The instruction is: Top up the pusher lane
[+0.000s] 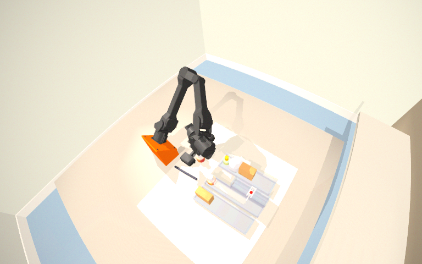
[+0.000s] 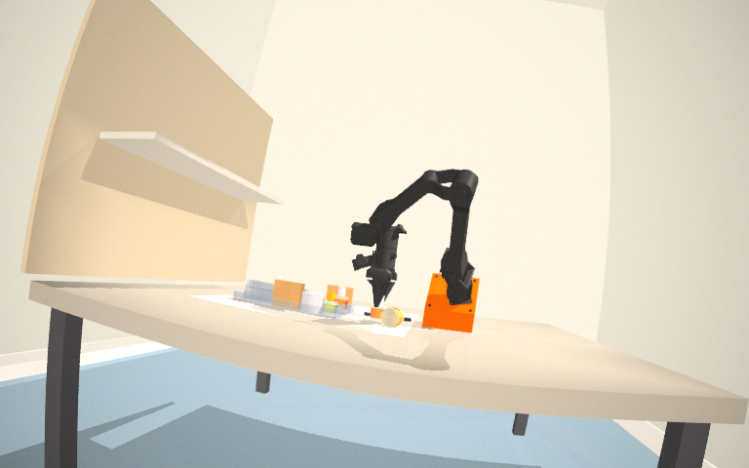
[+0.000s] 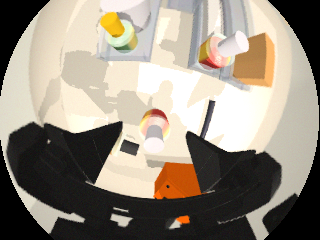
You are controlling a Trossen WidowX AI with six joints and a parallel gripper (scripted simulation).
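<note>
Right now my gripper tip is 10 cm to the left of the dark rod, 4 cm above it and 3 cm past it.
</note>
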